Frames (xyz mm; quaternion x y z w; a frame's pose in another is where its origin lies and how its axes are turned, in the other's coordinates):
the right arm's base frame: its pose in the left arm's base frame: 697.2 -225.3 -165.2 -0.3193 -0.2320 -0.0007 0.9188
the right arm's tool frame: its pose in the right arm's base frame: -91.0 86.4 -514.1 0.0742 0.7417 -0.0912 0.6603
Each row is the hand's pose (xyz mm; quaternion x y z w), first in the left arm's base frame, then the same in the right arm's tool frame.
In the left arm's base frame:
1: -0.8 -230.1 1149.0 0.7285 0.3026 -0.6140 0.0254
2: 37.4 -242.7 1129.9 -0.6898 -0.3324 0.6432 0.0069
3: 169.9 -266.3 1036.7 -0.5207 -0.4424 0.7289 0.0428
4: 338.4 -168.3 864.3 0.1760 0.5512 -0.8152 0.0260
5: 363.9 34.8 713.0 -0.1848 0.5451 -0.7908 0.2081
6: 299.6 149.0 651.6 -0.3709 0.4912 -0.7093 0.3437
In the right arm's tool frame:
1: -1694.7 -995.9 61.8 0.8022 0.5258 -0.0847 0.2699
2: -1661.1 -982.3 87.6 0.7727 0.5576 -0.1337 0.2724
3: -1536.9 -905.9 162.0 0.6420 0.6228 -0.2845 0.3450
4: -1417.7 -681.2 217.2 0.3838 0.5814 -0.4917 0.5224
5: -1423.1 -437.0 145.8 0.1060 0.3731 -0.5976 0.7017
6: -1468.3 -340.3 48.1 -0.0513 0.1957 -0.5904 0.7814

